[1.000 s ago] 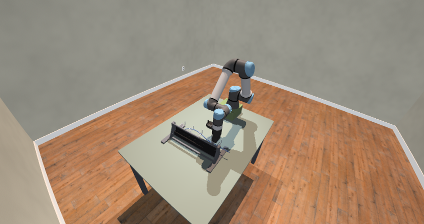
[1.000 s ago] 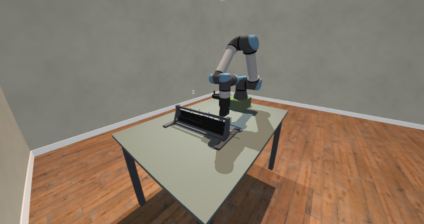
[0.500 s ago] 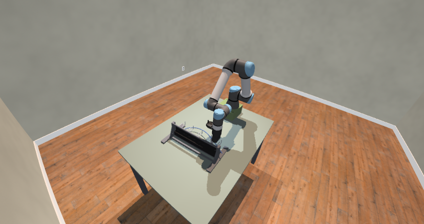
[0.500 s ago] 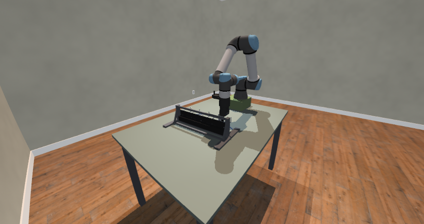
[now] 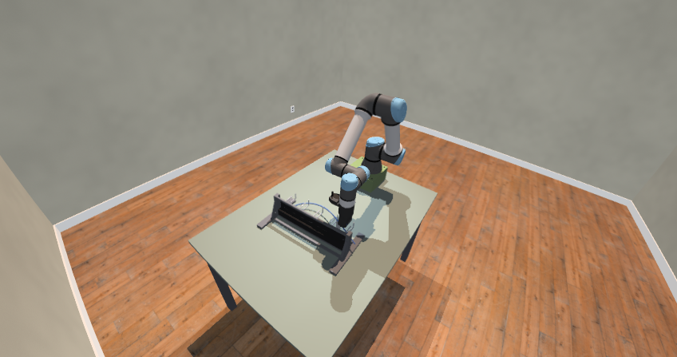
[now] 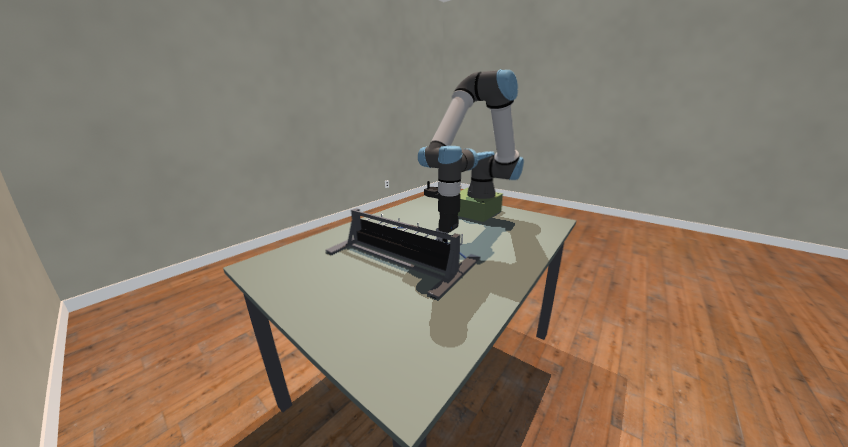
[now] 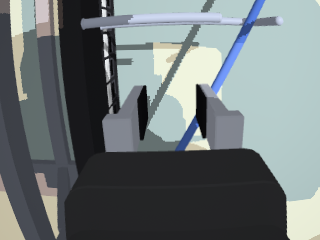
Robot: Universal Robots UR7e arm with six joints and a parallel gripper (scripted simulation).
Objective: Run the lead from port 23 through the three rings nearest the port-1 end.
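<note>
Now: the rack 60 mm ahead of my hand, 150 mm to the right of it and 20 mm below it.
</note>
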